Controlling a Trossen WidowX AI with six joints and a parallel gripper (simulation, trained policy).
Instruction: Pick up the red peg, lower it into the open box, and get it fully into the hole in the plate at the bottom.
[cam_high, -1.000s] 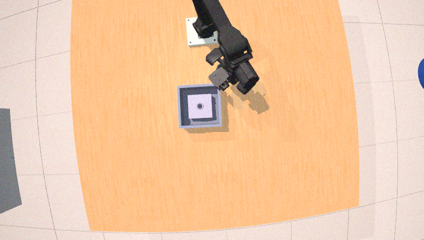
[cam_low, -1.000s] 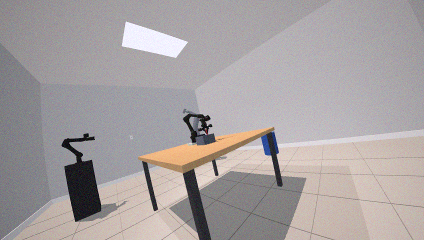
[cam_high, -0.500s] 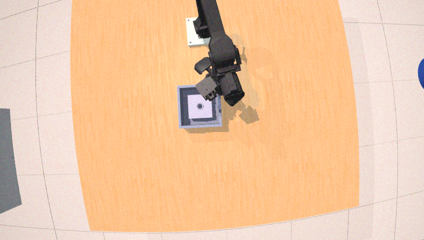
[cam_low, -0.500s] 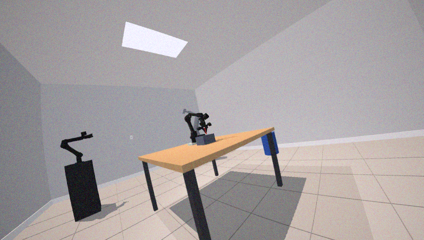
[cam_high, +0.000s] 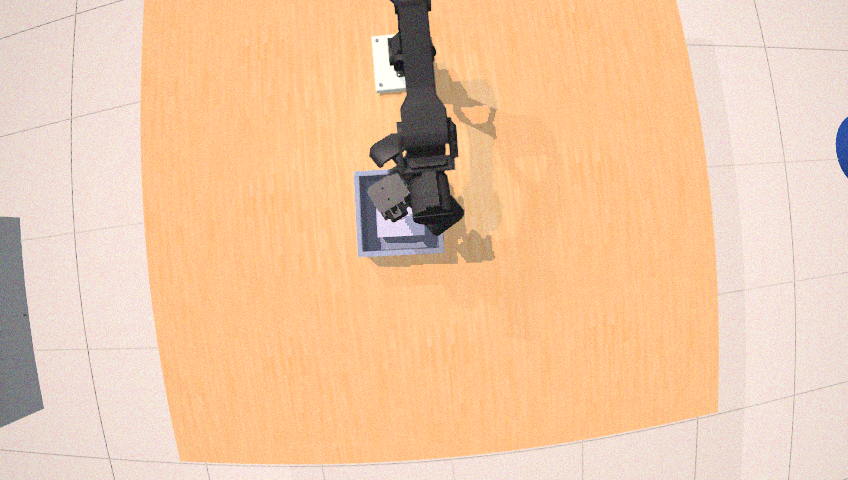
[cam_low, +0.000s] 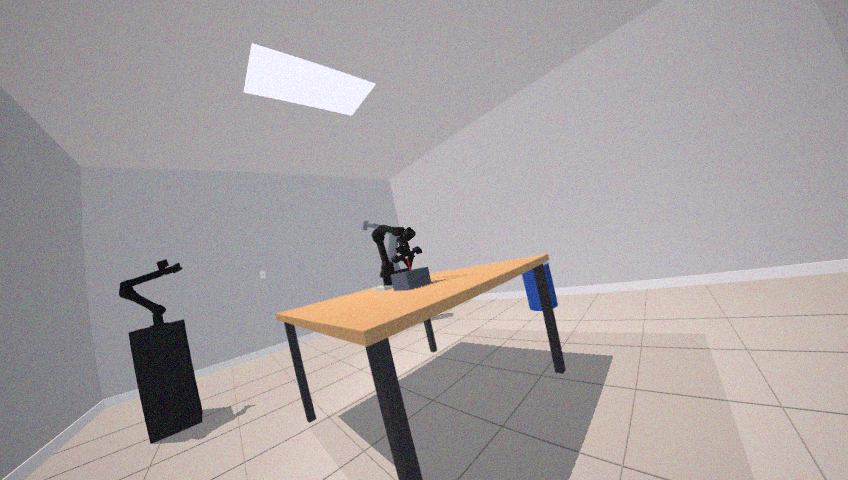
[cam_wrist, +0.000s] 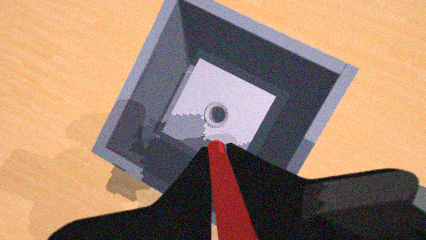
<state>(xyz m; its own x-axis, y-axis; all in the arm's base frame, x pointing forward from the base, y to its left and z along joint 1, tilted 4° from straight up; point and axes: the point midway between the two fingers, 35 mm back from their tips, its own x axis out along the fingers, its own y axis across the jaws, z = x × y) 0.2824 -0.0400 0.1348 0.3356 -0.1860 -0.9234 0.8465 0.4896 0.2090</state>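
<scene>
The pale plate lies 70 mm below my gripper tip, 20 mm to the right of it and 10 mm ahead of it. From my gripper tip the other things lie so: red peg 20 mm above, 10 mm to the left, 10 mm behind; grey-blue box 90 mm below, 20 mm to the right, 10 mm ahead.
</scene>
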